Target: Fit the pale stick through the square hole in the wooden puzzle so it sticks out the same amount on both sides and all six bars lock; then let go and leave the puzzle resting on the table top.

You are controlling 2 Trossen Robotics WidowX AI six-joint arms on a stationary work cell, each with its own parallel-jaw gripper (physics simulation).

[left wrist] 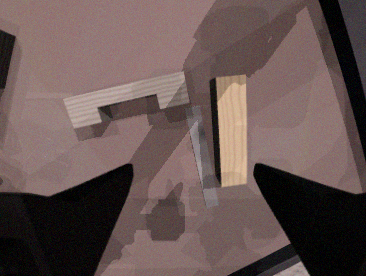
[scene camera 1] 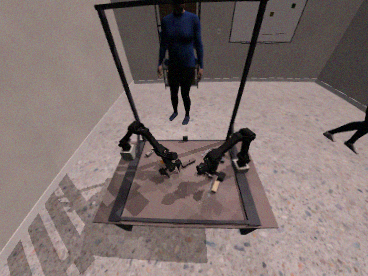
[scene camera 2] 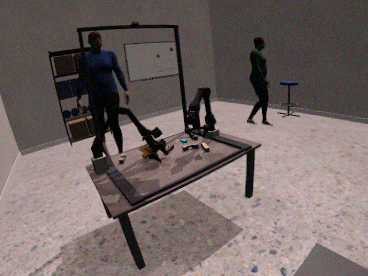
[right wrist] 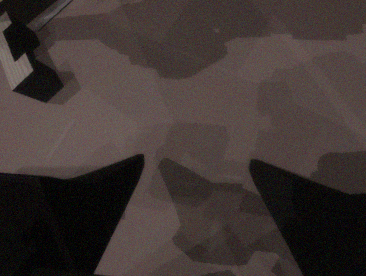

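Seen in the pictures: left gripper, between the fingertips: (left wrist: pixel 194 169) (scene camera 1: pixel 210 177) (scene camera 2: pixel 198 139); right gripper, between the fingertips: (scene camera 1: pixel 174 174) (scene camera 2: pixel 164 158) (right wrist: pixel 196 161); left arm's base, origin of its link: (scene camera 1: pixel 241 163) (scene camera 2: pixel 211 129); right arm's base, origin of its link: (scene camera 1: pixel 126 148) (scene camera 2: pixel 98 156).
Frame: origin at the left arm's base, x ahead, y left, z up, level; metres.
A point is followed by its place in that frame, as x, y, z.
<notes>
The pale stick (scene camera 1: pixel 215 186) @(0.255, 0.136, -0.036) (scene camera 2: pixel 205 146) @(0.259, 0.133, -0.037) (left wrist: pixel 233 130) @(0.238, 0.111, -0.037) lies flat on the table, apart from the puzzle. My left gripper (left wrist: pixel 194 169) @(0.287, 0.089, 0.026) is open and empty above the table, its fingertips below and to either side of the stick's lower end in its wrist view. My right gripper (right wrist: pixel 196 161) @(0.550, -0.026, -0.061) is open and empty above the table. The wooden puzzle (scene camera 2: pixel 146 151) @(0.622, -0.136, 0.000) shows as a small yellow-orange shape beside the right gripper, partly hidden by it. Its square hole and the fit of its bars cannot be made out.
A whitish notched bar (left wrist: pixel 127 95) @(0.298, 0.009, -0.037) (scene camera 2: pixel 190 147) @(0.302, 0.013, -0.046) (right wrist: pixel 19 70) @(0.345, -0.010, -0.037) lies near the stick. A small teal piece (scene camera 2: pixel 183 140) @(0.220, -0.146, -0.053) lies behind it. A dark bar (scene camera 1: pixel 188 162) @(0.419, -0.110, -0.037) lies between the arms. A small whitish piece (scene camera 1: pixel 149 153) @(0.764, -0.270, -0.040) (scene camera 2: pixel 122 158) @(0.765, -0.273, -0.037) lies near the right arm's base.
</notes>
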